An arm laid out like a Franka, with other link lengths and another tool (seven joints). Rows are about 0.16 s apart.
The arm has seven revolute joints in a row. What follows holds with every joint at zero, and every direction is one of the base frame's.
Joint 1 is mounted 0.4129 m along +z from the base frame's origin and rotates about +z.
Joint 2 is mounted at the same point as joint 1 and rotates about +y.
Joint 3 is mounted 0.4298 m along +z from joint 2 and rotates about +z.
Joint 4 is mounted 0.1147 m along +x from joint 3 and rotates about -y.
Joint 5 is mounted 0.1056 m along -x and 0.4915 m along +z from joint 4 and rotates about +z.
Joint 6 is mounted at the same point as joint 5 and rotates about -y.
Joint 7 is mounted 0.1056 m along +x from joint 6 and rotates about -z.
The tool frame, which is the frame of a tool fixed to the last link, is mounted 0.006 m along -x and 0.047 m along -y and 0.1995 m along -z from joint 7; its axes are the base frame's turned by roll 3.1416, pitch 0.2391 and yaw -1.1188 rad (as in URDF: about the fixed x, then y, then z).
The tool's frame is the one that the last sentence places.
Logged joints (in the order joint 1, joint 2, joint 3, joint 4, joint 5, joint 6, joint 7), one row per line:
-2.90, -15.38, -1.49, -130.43, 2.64, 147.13, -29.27
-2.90, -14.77, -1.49, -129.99, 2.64, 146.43, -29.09
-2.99, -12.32, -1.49, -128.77, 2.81, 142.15, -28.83
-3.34, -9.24, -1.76, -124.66, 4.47, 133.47, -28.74
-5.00, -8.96, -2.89, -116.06, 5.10, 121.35, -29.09
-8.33, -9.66, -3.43, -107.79, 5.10, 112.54, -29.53
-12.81, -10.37, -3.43, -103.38, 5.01, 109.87, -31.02
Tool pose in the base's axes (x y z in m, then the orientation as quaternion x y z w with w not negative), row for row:
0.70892, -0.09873, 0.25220, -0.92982, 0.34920, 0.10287, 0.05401
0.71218, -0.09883, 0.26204, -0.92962, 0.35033, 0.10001, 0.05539
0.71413, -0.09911, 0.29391, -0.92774, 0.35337, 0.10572, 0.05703
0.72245, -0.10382, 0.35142, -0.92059, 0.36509, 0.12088, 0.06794
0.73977, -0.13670, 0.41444, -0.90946, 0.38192, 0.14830, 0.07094
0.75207, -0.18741, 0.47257, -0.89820, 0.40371, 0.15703, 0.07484
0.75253, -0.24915, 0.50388, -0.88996, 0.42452, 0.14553, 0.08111
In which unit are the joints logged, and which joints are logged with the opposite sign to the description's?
The joints are logged in degrees. Opposite sign: joint 2.
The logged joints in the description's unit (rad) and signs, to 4 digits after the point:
-0.0506, 0.2684, -0.0260, -2.2764, 0.0461, 2.5679, -0.5109
-0.0506, 0.2578, -0.0260, -2.2688, 0.0461, 2.5557, -0.5077
-0.0522, 0.2150, -0.0260, -2.2475, 0.0490, 2.4810, -0.5032
-0.0583, 0.1613, -0.0307, -2.1757, 0.0780, 2.3295, -0.5016
-0.0873, 0.1564, -0.0504, -2.0256, 0.0890, 2.1180, -0.5077
-0.1454, 0.1686, -0.0599, -1.8813, 0.0890, 1.9642, -0.5154
-0.2236, 0.1810, -0.0599, -1.8043, 0.0874, 1.9176, -0.5414

